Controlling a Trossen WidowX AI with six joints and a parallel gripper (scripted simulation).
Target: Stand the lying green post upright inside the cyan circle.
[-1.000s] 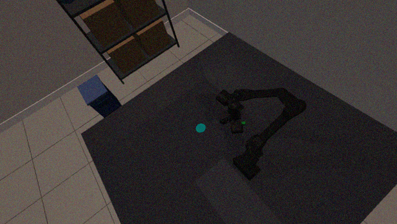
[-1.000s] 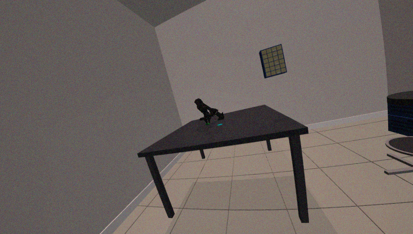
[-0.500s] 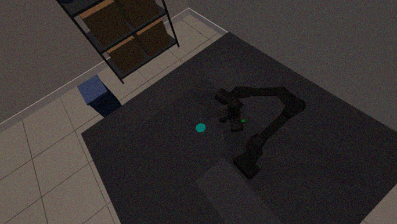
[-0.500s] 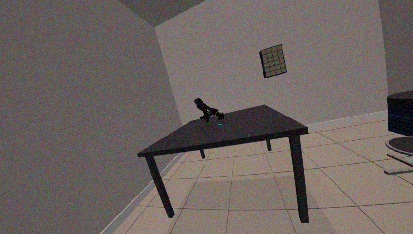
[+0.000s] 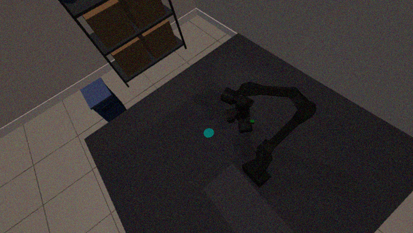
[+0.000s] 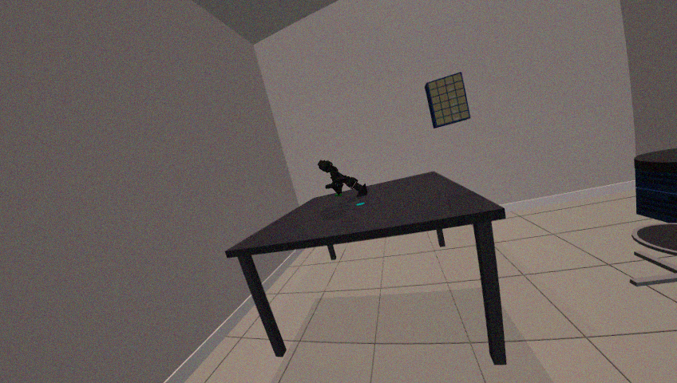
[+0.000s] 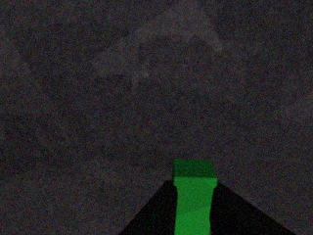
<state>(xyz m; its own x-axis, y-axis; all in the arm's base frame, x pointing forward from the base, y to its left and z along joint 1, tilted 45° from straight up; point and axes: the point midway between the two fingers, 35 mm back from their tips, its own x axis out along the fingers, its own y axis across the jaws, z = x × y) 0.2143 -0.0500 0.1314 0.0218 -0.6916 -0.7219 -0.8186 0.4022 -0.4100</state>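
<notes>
Right now the cyan circle is 12 cm ahead of my gripper tip, 16 cm to the left of it and 7 cm below it. The rest, counted from my gripper tip: green post: 1 cm behind, 2 cm to the right.
</notes>
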